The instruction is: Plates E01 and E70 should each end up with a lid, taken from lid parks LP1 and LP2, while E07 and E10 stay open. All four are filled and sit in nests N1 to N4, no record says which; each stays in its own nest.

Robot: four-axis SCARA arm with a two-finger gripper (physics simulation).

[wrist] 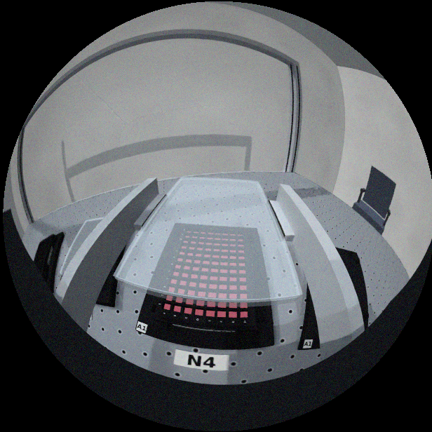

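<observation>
My gripper (pixel 216 189) is shut on a clear lid (pixel 220 200), with one finger pad at each long side. The lid is held above nest N4 (pixel 262 339), whose white label (pixel 201 361) lies in front of it. A plate (pixel 206 314) with rows of pink-filled wells sits in N4. Most of the plate shows through the lid, and its front row shows past the lid's front edge. No plate number can be read in this view. The other nests' names and the lid park labels do not show.
Part of a black holder (pixel 308 325) with an A1 tag shows beside the right finger. More black fixtures (pixel 47 257) and a pale, clear-looking panel (pixel 80 237) stand at the left, partly behind the left finger. A chair (pixel 379 192) stands beyond the perforated table (pixel 330 220).
</observation>
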